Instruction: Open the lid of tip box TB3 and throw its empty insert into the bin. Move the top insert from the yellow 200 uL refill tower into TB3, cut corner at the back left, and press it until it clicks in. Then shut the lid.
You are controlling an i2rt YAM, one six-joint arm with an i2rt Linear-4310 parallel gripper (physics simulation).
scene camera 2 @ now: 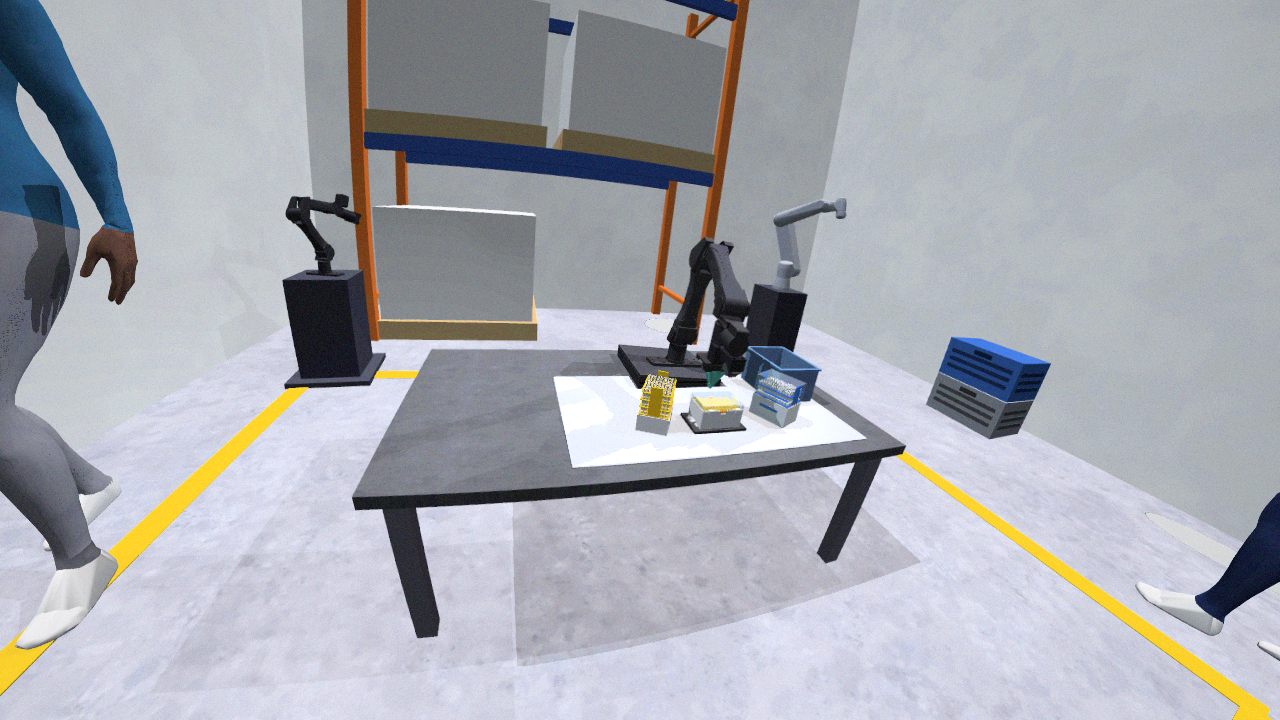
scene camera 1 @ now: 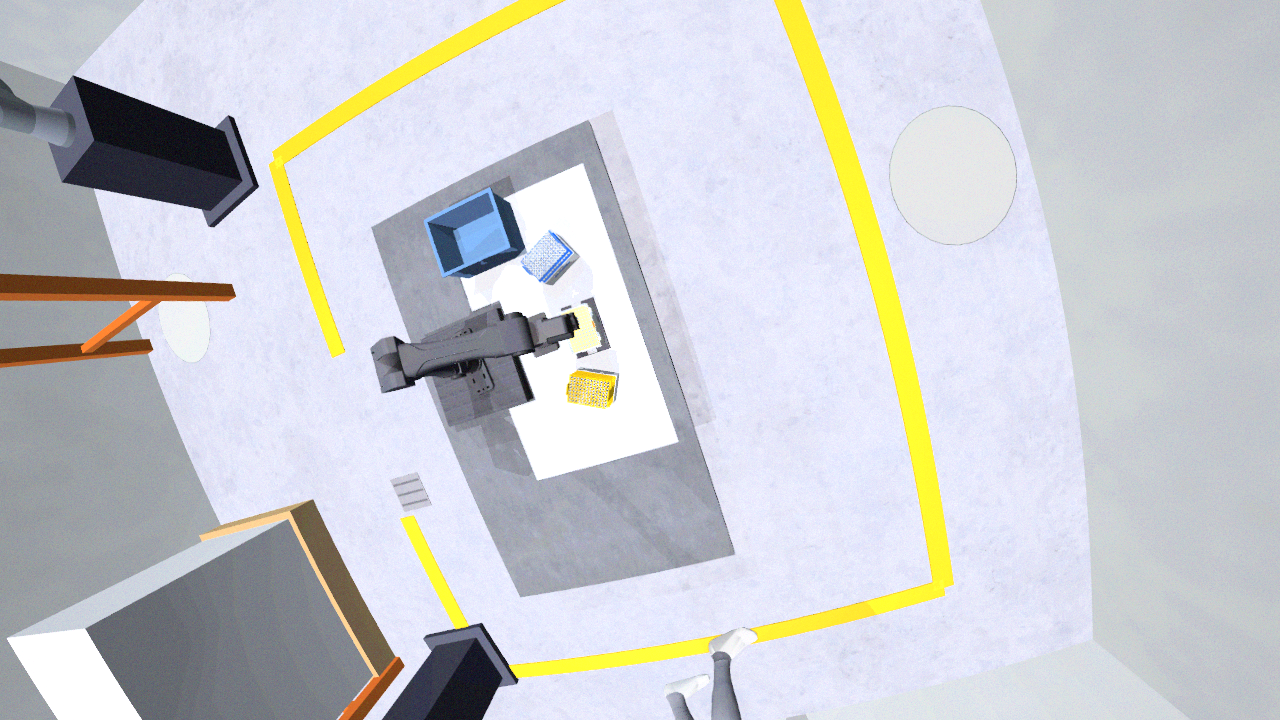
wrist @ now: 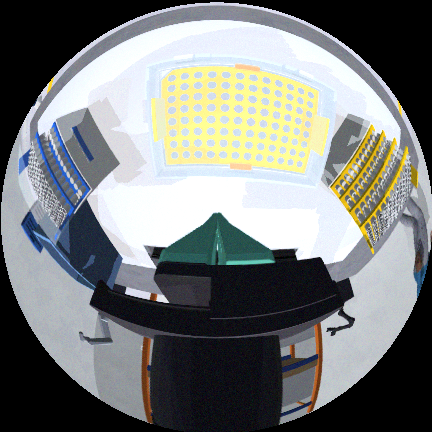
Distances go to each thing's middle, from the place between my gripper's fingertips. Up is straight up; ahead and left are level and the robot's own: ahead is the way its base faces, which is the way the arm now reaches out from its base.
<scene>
I see my gripper 8 cm short of the clear lid (scene camera 1: 586, 337) and 2 cm to the left of it. The rest, counted from my hand: blue bin (scene camera 1: 479, 233) 8 cm behind, 34 cm to the left, 1 cm below.
</scene>
